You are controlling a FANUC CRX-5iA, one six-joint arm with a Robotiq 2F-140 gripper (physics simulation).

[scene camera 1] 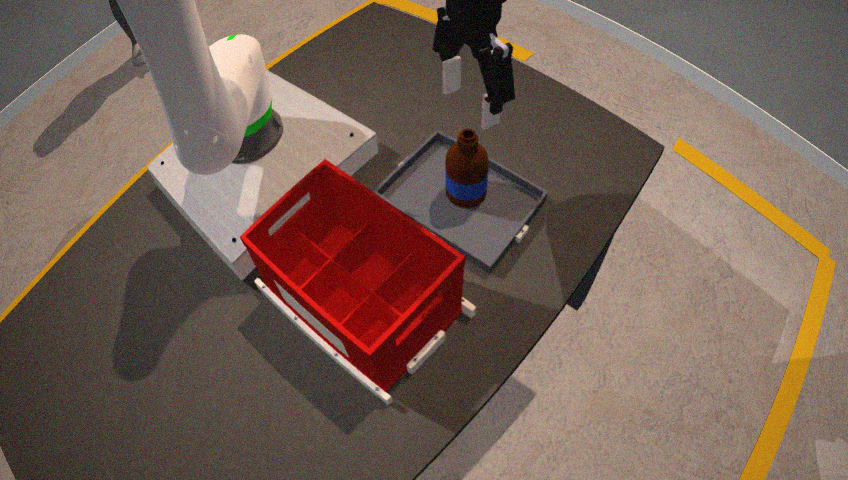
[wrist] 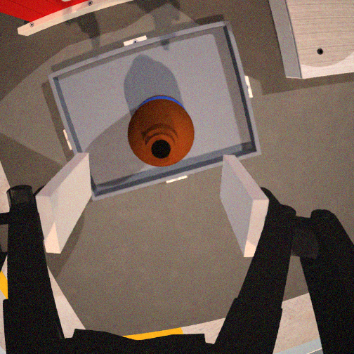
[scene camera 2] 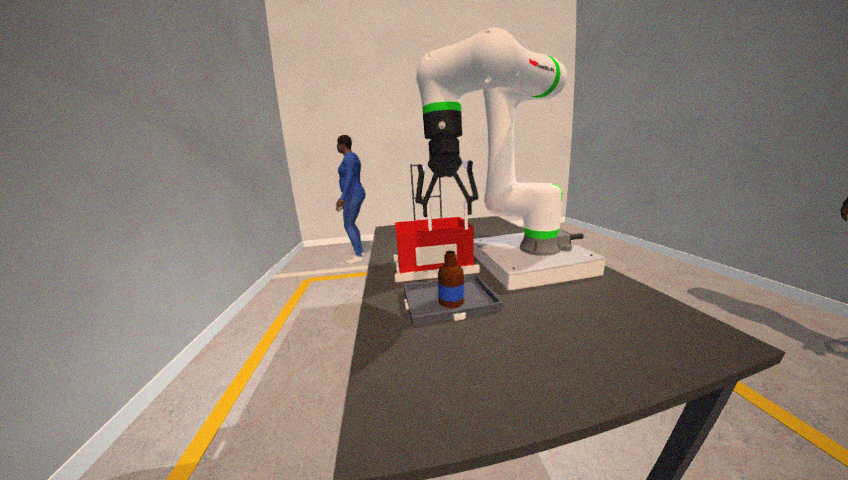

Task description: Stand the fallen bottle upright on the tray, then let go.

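Where they show: gripper, fingertip midpoint: (scene camera 1: pixel 470 106) (scene camera 2: pixel 448 228); arm's base at its link origin: (scene camera 1: pixel 249 136) (scene camera 2: pixel 539 248).
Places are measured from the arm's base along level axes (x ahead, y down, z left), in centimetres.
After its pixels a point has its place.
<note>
A brown bottle (scene camera 1: pixel 466 169) {x 40.3, y -4.3, z 20.4 cm} (scene camera 2: pixel 451 284) {x 38.5, y -1.6, z 26.6 cm} (wrist: pixel 161 127) with a blue label band stands upright on the grey tray (scene camera 1: pixel 490 255) {x 50.3, y 5.9, z 16.2 cm} (scene camera 2: pixel 425 316) {x 46.2, y 4.1, z 32.3 cm} (wrist: pixel 239 92). In the wrist view its dark mouth faces the camera, and the tray floor shows around it. My gripper (scene camera 1: pixel 470 95) {x 38.6, y -16.2, z 22.9 cm} (scene camera 2: pixel 448 220) {x 38.6, y -16.2, z 22.9 cm} (wrist: pixel 154 175) is open and empty. Its two pale finger pads are wide apart and stand above the bottle's mouth, touching neither the bottle nor the tray.
A red divided crate (scene camera 1: pixel 416 237) {x 46.3, y -8.6, z 4.0 cm} (scene camera 2: pixel 406 246) {x 51.1, y -6.2, z 5.1 cm} stands beside the tray, with white stop bars around its base. The arm's pale base plate (scene camera 1: pixel 309 113) {x 4.6, y 0.4, z 12.6 cm} (scene camera 2: pixel 556 274) {x 2.1, y 3.3, z 16.5 cm} (wrist: pixel 325 30) is on the same dark table (scene camera 2: pixel 535 368) {x 25.0, y 6.4, z 50.0 cm}. A person in blue (scene camera 2: pixel 351 184) stands beyond the table.
</note>
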